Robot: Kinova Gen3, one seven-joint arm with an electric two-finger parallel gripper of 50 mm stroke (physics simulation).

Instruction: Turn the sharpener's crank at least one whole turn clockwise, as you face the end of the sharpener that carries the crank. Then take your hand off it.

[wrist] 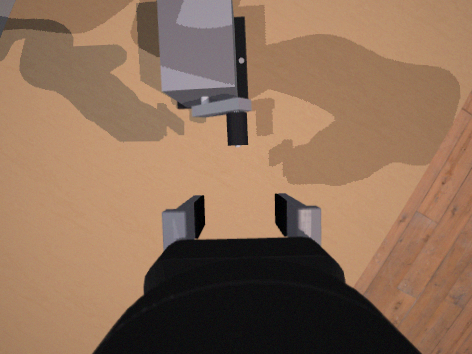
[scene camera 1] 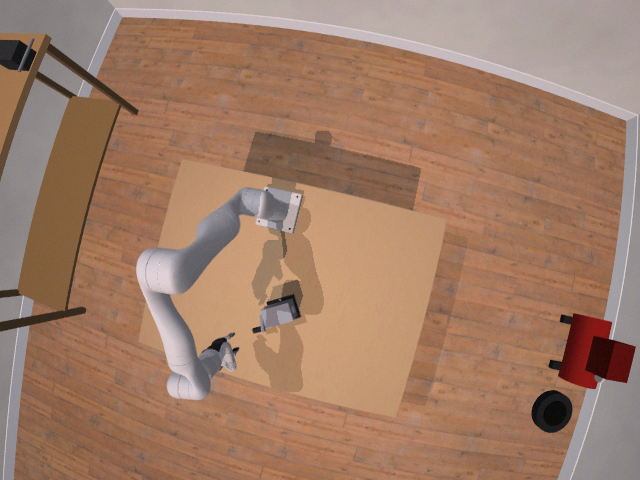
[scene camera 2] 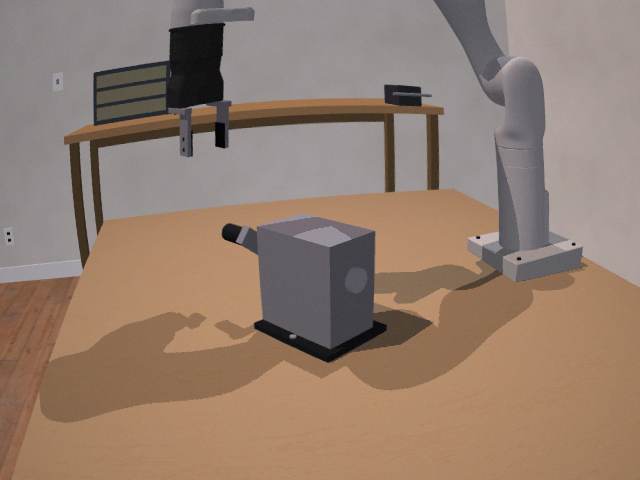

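Pixels of known places: gripper, fingertip midpoint: (wrist: 239,209) (scene camera 1: 234,341) (scene camera 2: 204,151); arm's base, origin of the base link: (scene camera 1: 277,211) (scene camera 2: 522,242).
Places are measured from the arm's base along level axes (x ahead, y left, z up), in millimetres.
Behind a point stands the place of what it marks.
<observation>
The sharpener (scene camera 1: 279,313) {x 364, y 195, z 96 mm} (scene camera 2: 294,279) {x 402, y 215, z 47 mm} (wrist: 197,47) {x 389, y 177, z 96 mm} is a grey box upright on a black base plate (scene camera 2: 329,355) {x 370, y 270, z -24 mm} (wrist: 241,40) {x 390, y 244, z -24 mm}. Its crank arm (scene camera 2: 249,240) (wrist: 220,107) is light grey and points up and to one side, toward the right in the wrist view. The black crank knob (scene camera 1: 257,329) {x 464, y 140, z 88 mm} (scene camera 2: 230,231) {x 476, y 144, z 84 mm} (wrist: 237,128) {x 469, y 138, z 89 mm} is at the arm's outer end. My gripper (scene camera 1: 235,342) {x 512, y 92, z 179 mm} (scene camera 2: 204,144) {x 512, y 92, z 179 mm} (wrist: 239,209) {x 512, y 92, z 179 mm} is wide open and empty. It stands apart from the knob, above it and back from the crank end of the sharpener.
The sharpener stands on the wooden table (scene camera 1: 361,310) {x 239, y 498, z -31 mm} (scene camera 2: 413,428) {x 307, y 418, z -32 mm}. The robot's base (scene camera 1: 294,214) {x -18, y 73, z 4 mm} (scene camera 2: 547,266) {x -16, y 84, z -15 mm} is bolted at the table's far side. A side bench (scene camera 1: 69,206) (scene camera 2: 310,106) stands behind, with a dark box (scene camera 1: 12,54) (scene camera 2: 402,95) on it. A red machine (scene camera 1: 581,346) and a black ring (scene camera 1: 537,411) lie beyond the table.
</observation>
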